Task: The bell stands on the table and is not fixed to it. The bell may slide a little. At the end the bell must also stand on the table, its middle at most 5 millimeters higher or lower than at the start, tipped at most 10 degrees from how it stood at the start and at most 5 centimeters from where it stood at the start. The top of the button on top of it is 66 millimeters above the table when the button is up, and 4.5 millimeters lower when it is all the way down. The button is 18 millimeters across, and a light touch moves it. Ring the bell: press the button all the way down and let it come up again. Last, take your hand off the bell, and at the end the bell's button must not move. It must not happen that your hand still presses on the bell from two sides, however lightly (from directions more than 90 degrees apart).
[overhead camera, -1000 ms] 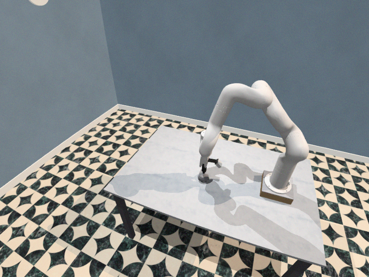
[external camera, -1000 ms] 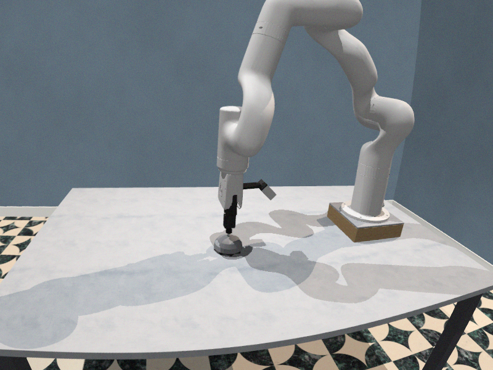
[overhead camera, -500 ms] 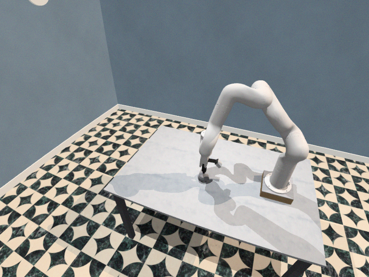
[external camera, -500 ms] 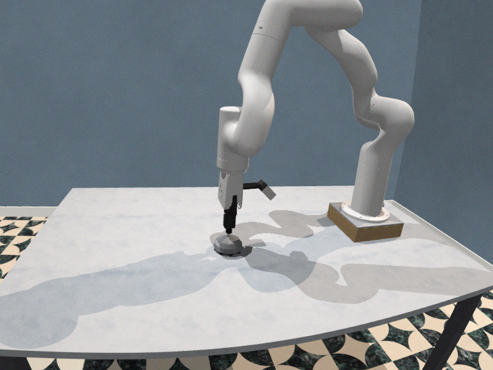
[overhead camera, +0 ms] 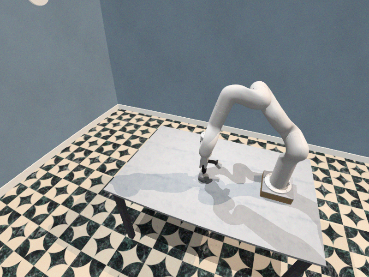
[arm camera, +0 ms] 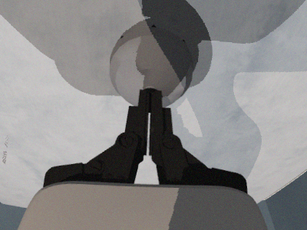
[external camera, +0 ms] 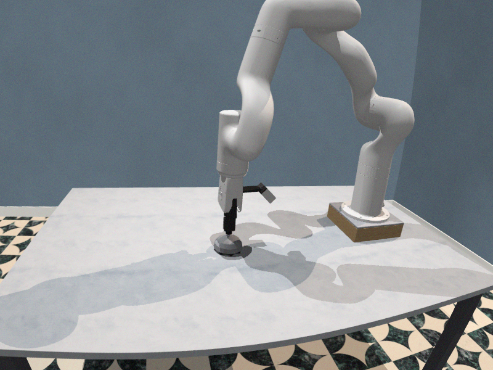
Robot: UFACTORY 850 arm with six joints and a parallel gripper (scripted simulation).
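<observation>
Right now my hand is 3 cm above the black button. The rest, counted from my hand: bell (4 cm below).
</observation>
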